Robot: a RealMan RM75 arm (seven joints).
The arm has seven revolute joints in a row. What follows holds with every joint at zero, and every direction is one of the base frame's. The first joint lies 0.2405 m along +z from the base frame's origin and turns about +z. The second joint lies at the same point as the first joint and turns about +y. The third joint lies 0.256 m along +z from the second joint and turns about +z. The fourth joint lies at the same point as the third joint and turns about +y. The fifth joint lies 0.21 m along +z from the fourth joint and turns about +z. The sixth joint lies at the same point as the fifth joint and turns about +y. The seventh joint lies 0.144 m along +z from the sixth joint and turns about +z. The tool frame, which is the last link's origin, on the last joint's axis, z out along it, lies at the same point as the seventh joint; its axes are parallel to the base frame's.
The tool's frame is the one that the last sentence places.
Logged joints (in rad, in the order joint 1, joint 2, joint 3, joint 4, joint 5, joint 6, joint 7), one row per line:
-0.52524 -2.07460 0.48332 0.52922 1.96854 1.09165 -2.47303
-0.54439 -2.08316 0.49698 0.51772 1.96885 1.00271 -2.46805
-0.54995 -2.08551 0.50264 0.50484 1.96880 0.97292 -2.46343
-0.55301 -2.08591 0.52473 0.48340 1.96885 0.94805 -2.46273
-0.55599 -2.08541 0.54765 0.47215 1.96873 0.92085 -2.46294
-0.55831 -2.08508 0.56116 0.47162 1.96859 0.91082 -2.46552
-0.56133 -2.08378 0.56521 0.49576 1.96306 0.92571 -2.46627
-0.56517 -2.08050 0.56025 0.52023 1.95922 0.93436 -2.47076
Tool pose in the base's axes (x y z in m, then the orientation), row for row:
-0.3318 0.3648 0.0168 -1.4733 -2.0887 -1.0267
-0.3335 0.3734 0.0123 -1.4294 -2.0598 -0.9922
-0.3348 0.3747 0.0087 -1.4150 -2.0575 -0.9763
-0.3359 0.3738 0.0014 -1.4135 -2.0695 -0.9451
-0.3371 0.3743 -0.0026 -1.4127 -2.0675 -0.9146
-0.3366 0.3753 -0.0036 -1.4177 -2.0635 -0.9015
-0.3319 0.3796 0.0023 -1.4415 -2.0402 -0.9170
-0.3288 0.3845 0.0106 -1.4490 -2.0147 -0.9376
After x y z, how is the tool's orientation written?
As a rotation vector, in radians.
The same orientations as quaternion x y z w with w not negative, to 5 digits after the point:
-0.52488 -0.74412 -0.36577 0.19233
-0.51704 -0.74507 -0.35890 0.22078
-0.51383 -0.74714 -0.35453 0.22818
-0.51365 -0.75203 -0.34344 0.22951
-0.51500 -0.75371 -0.33342 0.23563
-0.51747 -0.75319 -0.32905 0.23802
-0.52614 -0.74466 -0.33470 0.23796
-0.52997 -0.73688 -0.34293 0.24194

